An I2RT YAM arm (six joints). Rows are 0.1 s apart.
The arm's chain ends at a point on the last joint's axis. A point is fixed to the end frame.
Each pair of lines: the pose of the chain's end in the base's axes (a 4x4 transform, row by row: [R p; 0 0 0 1], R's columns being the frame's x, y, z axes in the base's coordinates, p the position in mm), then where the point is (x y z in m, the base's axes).
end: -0.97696, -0.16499, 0.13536, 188.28; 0.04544, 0.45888, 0.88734, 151.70; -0.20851, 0.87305, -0.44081, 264.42; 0, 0, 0, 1
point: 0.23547 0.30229 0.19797
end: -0.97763, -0.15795, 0.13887, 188.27; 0.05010, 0.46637, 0.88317, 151.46; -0.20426, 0.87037, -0.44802, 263.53; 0, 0, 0, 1
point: 0.23609 0.30125 0.19574
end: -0.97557, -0.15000, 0.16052, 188.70; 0.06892, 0.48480, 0.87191, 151.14; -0.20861, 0.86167, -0.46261, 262.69; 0, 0, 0, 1
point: 0.24016 0.29860 0.19251
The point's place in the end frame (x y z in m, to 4 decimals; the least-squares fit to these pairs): -0.0254 0.0033 0.1693
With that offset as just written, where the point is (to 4 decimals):
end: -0.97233, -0.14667, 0.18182, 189.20; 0.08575, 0.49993, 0.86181, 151.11; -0.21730, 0.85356, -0.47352, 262.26; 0, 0, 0, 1
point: 0.2442 0.2965 0.1904
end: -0.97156, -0.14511, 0.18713, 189.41; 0.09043, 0.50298, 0.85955, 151.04; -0.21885, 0.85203, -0.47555, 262.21; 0, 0, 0, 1
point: 0.2453 0.2959 0.1901
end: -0.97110, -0.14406, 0.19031, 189.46; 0.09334, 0.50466, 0.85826, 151.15; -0.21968, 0.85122, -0.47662, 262.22; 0, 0, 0, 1
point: 0.2459 0.2957 0.1899
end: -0.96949, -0.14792, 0.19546, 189.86; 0.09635, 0.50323, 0.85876, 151.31; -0.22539, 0.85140, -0.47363, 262.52; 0, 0, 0, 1
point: 0.2471 0.2959 0.1909
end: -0.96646, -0.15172, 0.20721, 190.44; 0.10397, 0.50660, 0.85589, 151.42; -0.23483, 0.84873, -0.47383, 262.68; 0, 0, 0, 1
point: 0.2496 0.2954 0.1912
